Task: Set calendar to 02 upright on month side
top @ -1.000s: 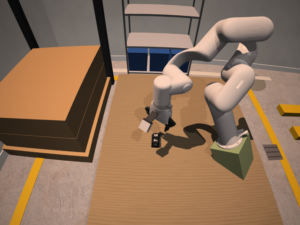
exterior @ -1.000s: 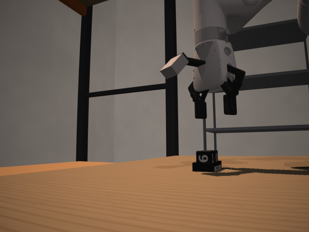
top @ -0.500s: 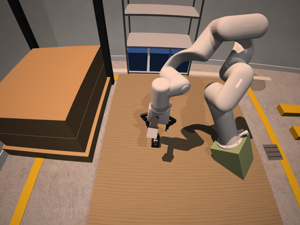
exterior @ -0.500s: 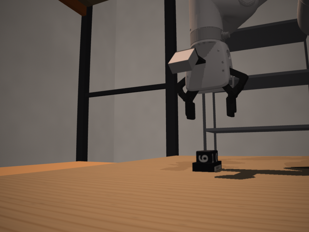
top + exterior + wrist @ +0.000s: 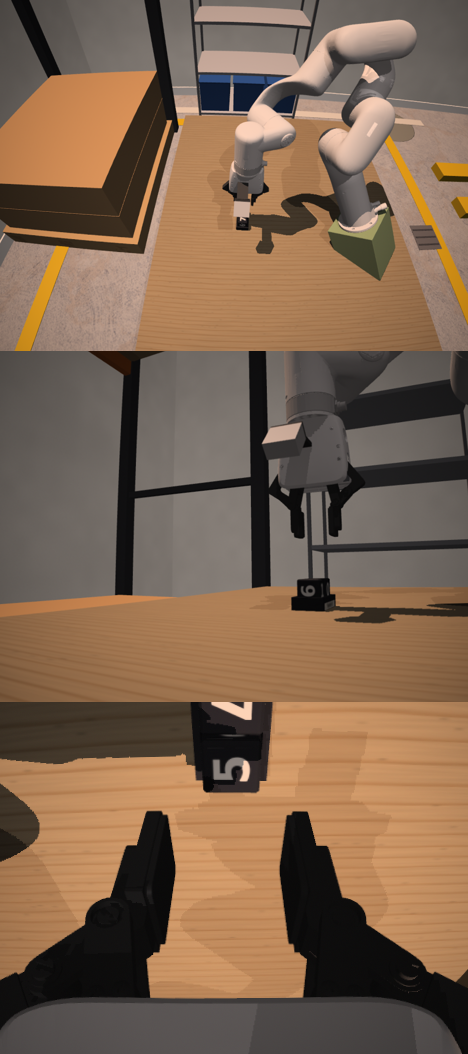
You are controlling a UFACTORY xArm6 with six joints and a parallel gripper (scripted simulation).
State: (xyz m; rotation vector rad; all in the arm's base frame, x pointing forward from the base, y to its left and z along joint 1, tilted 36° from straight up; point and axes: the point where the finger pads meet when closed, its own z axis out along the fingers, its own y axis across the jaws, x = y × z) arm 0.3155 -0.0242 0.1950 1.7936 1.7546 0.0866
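My gripper is now 9 cm above the cube, 3 cm to the right of it and 1 cm short of it. Also, from my hand: black calendar tray: 11 cm below, 1 cm to the left.
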